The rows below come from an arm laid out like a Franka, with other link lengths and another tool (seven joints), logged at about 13 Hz.
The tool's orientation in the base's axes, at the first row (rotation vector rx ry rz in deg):
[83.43, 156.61, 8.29]
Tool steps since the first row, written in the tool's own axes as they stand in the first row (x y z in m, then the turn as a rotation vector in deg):
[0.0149, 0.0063, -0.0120, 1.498, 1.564, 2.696]
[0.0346, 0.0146, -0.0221, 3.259, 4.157, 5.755]
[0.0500, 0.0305, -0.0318, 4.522, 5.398, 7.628]
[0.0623, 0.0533, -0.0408, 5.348, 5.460, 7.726]
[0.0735, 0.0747, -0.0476, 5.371, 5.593, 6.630]
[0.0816, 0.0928, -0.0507, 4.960, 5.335, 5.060]
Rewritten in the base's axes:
[-0.0041, 0.0151, 0.0127, 0.671, 2.280, -2.512]
[-0.0090, 0.0354, 0.0237, 2.075, 5.372, -5.278]
[-0.0053, 0.0564, 0.0351, 2.545, 7.226, -7.006]
[0.0060, 0.0787, 0.0465, 2.143, 7.952, -7.091]
[0.0169, 0.0994, 0.0555, 2.152, 7.976, -5.987]
[0.0270, 0.1160, 0.0605, 2.043, 7.393, -4.454]

